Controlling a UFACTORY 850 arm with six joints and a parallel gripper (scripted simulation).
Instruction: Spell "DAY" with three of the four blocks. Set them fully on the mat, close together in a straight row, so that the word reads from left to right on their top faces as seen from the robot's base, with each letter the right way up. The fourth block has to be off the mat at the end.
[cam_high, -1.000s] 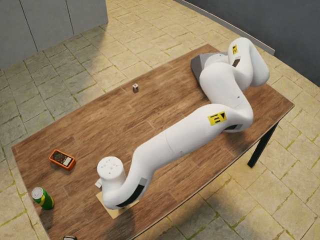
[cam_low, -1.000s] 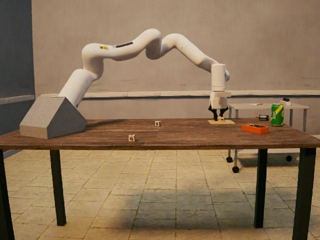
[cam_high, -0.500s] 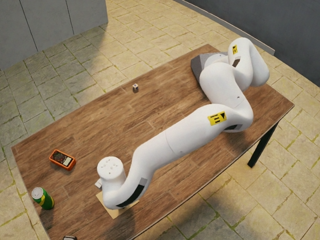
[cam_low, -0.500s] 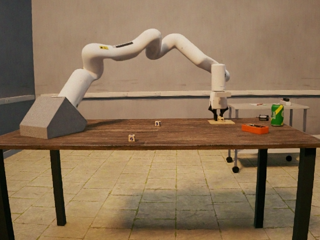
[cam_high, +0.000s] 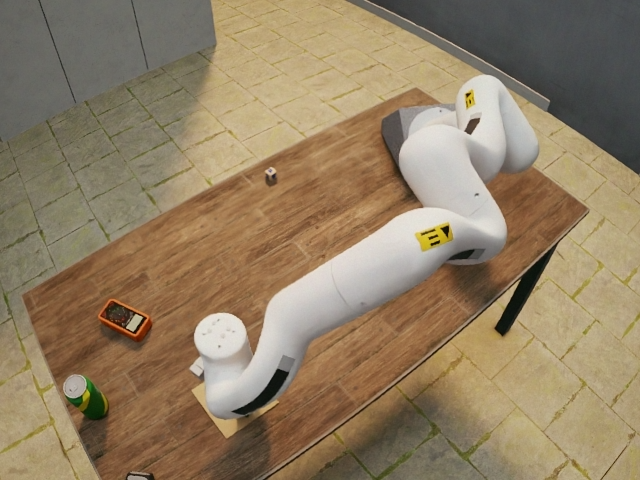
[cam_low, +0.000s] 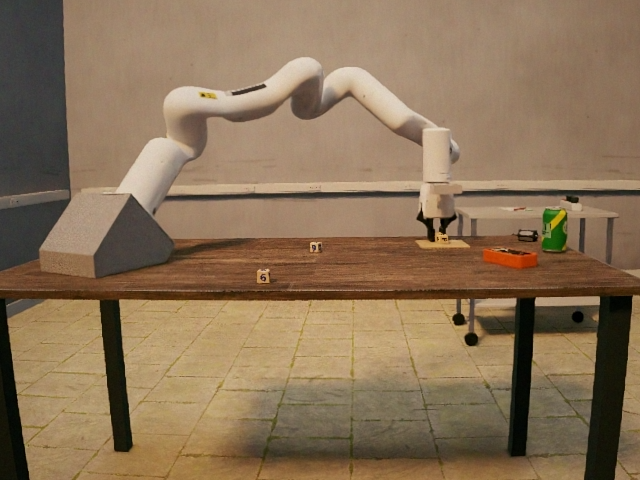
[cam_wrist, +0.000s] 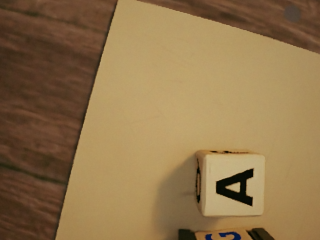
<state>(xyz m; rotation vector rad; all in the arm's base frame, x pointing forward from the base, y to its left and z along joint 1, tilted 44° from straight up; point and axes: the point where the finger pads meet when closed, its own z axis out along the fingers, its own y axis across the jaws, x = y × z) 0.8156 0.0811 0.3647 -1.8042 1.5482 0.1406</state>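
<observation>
Now: hand 10 mm short of the tan mat, 40 mm to the left of it and 20 mm above it. Also, from my hand: dark object: 270 mm ahead, 30 mm to the left, 10 mm below.
</observation>
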